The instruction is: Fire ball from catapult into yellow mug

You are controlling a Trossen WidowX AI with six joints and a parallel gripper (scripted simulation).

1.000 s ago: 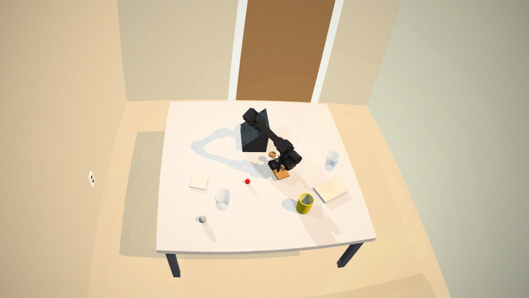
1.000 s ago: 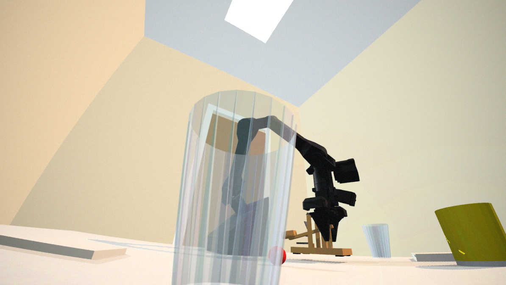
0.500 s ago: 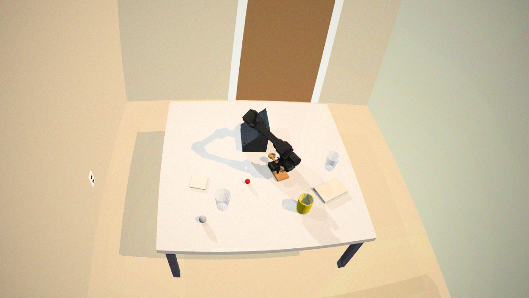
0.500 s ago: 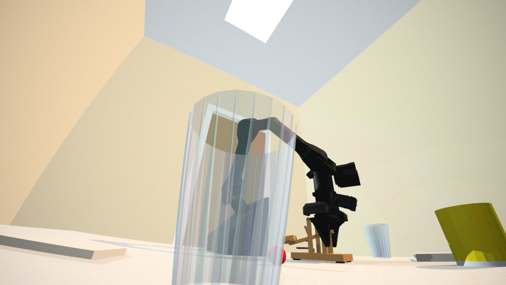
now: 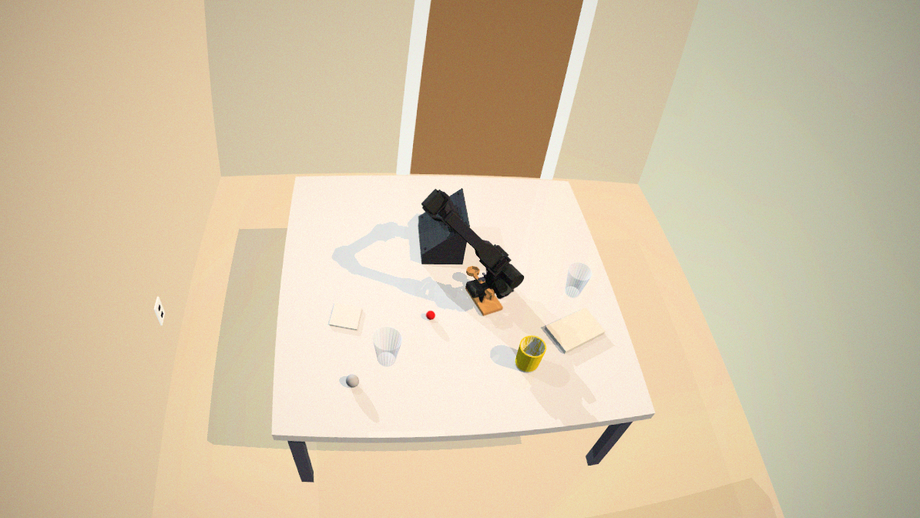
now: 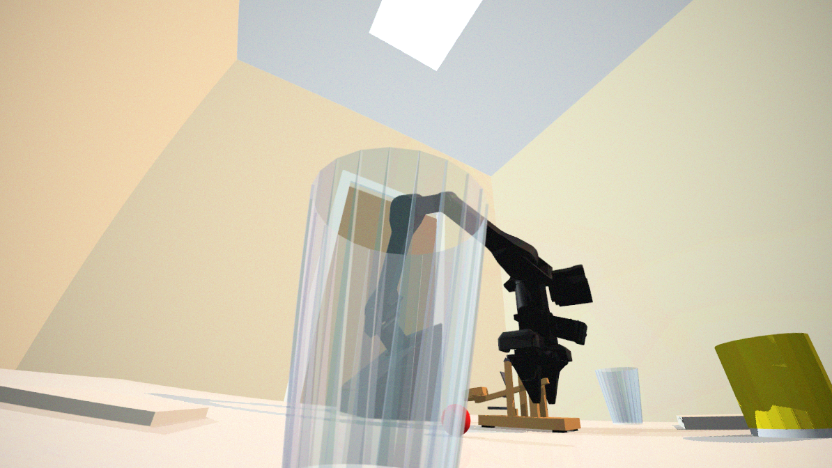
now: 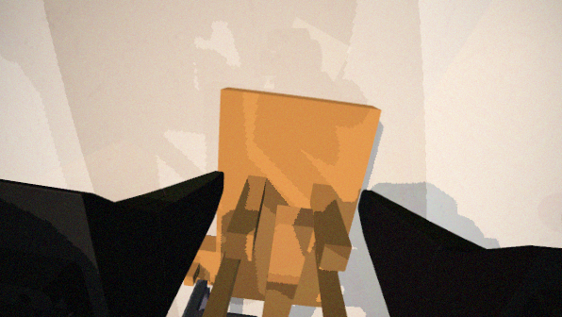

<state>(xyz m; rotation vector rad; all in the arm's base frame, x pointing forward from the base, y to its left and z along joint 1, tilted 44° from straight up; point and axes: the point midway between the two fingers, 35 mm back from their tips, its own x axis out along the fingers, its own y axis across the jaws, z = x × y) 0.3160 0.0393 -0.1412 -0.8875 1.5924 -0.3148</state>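
Now: gripper tip 60 mm short of the red ball, 210 mm to the left of it and 20 mm above it. From my gripper tip the other things lie so: board 130 mm ahead, 310 mm to the left, 30 mm below; then wooden catapult 70 mm behind, 20 mm to the right, 10 mm above; then yellow mug 260 mm ahead, 100 mm to the left, 10 mm below.
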